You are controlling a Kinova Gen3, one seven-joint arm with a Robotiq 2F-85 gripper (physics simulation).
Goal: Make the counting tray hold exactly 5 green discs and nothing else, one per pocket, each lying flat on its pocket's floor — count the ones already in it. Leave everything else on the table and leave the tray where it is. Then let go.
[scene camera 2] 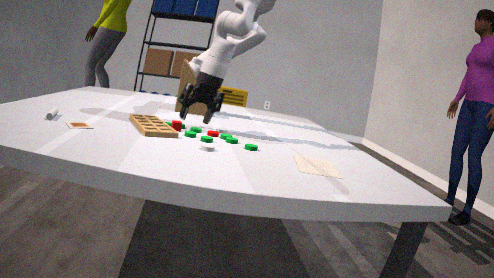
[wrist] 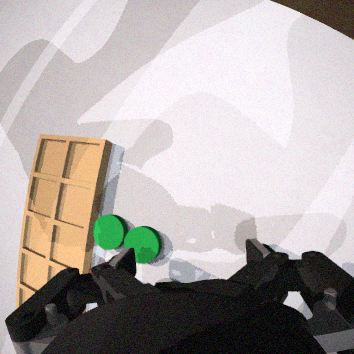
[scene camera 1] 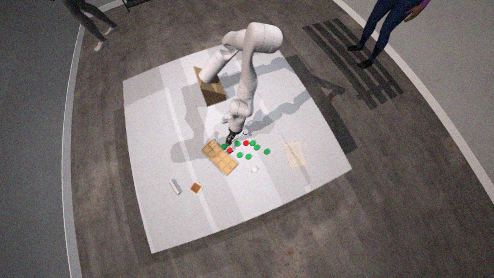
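The wooden counting tray (scene camera 1: 233, 167) (scene camera 2: 161, 134) (wrist: 99, 200) lies flat, and no disc shows in its visible pockets; the gripper hides its near end in the wrist view. Two green discs (wrist: 109, 232) (wrist: 142, 244) lie side by side on the table beside the tray's long side. Several more green discs lie spread out, among them one green disc (scene camera 1: 267, 151) (scene camera 2: 251, 147) farthest from the tray. My gripper (scene camera 1: 230, 143) (scene camera 2: 195, 119) (wrist: 189, 256) is open and empty above the table, near the two discs, with its left finger close to one of them in the wrist view.
A red cube (scene camera 1: 229, 150) (scene camera 2: 176, 125) stands beside the tray. A red disc (scene camera 1: 246, 143) (scene camera 2: 213, 133) and a white disc (scene camera 1: 254, 169) (scene camera 2: 207, 148) lie among the green ones. A brown card (scene camera 1: 195, 188), a pale cylinder (scene camera 1: 174, 187) and a paper sheet (scene camera 1: 295, 154) lie farther out.
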